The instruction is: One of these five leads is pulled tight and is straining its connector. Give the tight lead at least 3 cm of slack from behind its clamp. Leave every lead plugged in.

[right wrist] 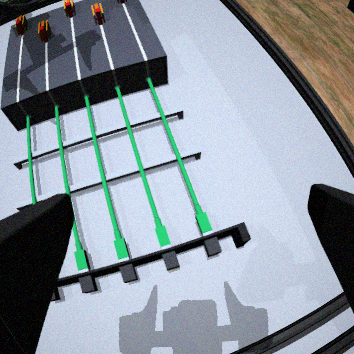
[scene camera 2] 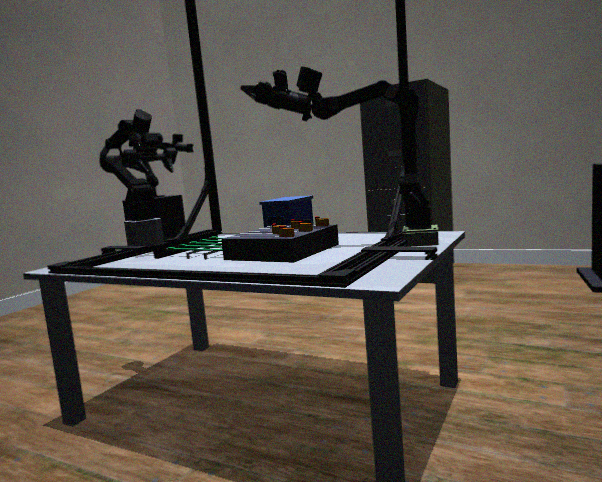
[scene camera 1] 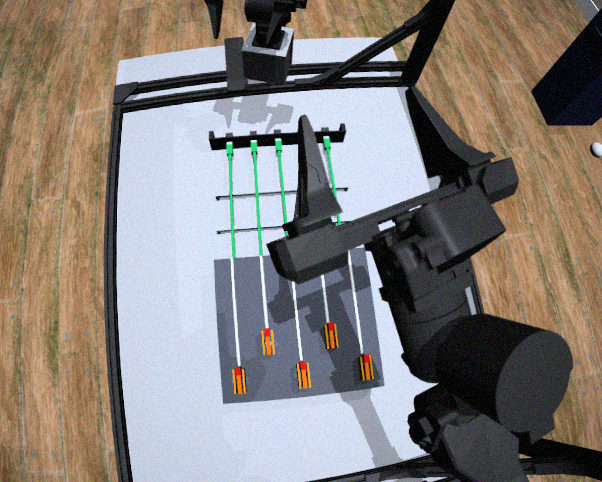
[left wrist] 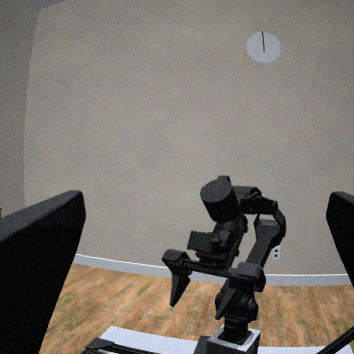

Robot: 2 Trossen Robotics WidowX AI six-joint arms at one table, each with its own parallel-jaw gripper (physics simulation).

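Frame: origin at the left arm's base, x right, y ahead, z up, level; metres.
Where they show: left gripper, fingertip midpoint: [scene camera 2: 246,89] [scene camera 1: 358,100] [left wrist: 210,205]; right gripper, fingertip midpoint: [right wrist: 193,202] [scene camera 2: 160,172] [scene camera 1: 241,41] [left wrist: 192,312]; left arm's base, link origin: [scene camera 2: 420,227]; right arm's base, link origin: [scene camera 2: 142,219] [left wrist: 234,335].
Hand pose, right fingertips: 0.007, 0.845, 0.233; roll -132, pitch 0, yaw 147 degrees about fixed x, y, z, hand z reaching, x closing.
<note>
Each offset is from my right fingertips to the top centre of the thing, as dx, dy, dz. "*": to the spot under its first point. Level surfaces: height alone.
Several green leads @(* -0.090, -0.152, -0.253) [scene camera 1: 231,200] [right wrist: 134,137] run side by side from green plugs @(-0.056, -0.036, -0.249) [scene camera 1: 229,149] [right wrist: 203,222] at a black rail @(* -0.025, -0.027, -0.244) [scene camera 1: 241,139] [right wrist: 145,257] to a dark block [scene camera 1: 271,386] [scene camera 2: 261,251] [right wrist: 157,72]. They continue as white lines to orange clamps with red parts @(* -0.090, -0.513, -0.189) [scene camera 1: 303,375] [right wrist: 98,14]. All look straight; which is tight I cannot tell. My left gripper [scene camera 1: 357,104] is open and empty, high above; its arm hides part of the leads in scene camera 1. My right gripper [scene camera 1: 241,41] [left wrist: 192,312] [right wrist: 193,202] is open and empty, above the rail side.
Two thin black bars [scene camera 1: 271,192] [right wrist: 190,157] cross under the leads. A black frame [scene camera 1: 114,251] [scene camera 2: 201,276] borders the white table @(dz -0.280) [scene camera 1: 155,351] [scene camera 2: 381,289]. A black upright [scene camera 2: 198,100] rises at the table's far side. A blue box [scene camera 2: 286,210] shows behind the block.
</note>
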